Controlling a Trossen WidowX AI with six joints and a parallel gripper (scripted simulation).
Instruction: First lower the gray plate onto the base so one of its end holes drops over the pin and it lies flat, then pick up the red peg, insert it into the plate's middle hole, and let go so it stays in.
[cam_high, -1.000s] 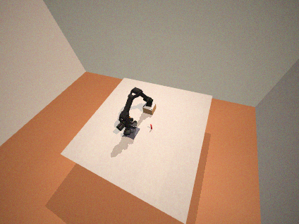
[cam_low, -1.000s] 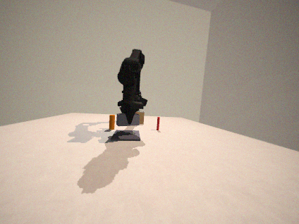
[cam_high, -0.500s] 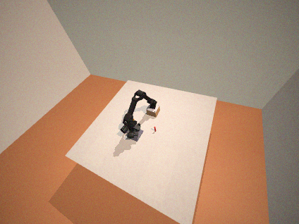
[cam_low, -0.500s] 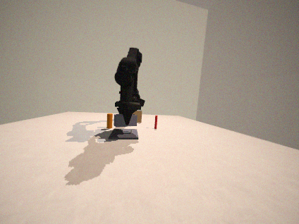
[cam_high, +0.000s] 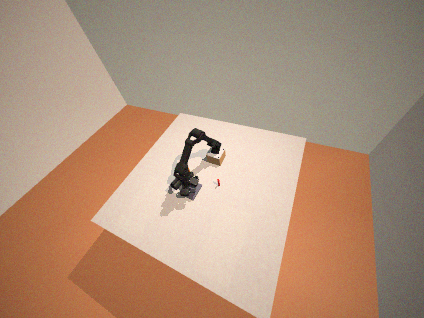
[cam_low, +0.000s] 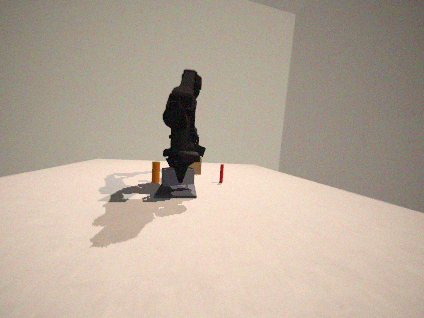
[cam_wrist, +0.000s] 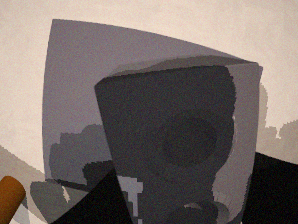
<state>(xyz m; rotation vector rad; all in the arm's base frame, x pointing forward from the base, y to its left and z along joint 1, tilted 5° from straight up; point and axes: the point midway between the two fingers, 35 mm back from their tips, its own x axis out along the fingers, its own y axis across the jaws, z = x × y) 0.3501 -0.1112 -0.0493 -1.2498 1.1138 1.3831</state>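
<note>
Right now my gripper tip is 1 cm past the base, 2 cm to the right of it and 3 cm above it. Also, from my gripper tip: red peg (10 cm behind, 20 cm to the left); then orange cylinder (14 cm behind, 6 cm to the right); then gray plate (3 cm above).
</note>
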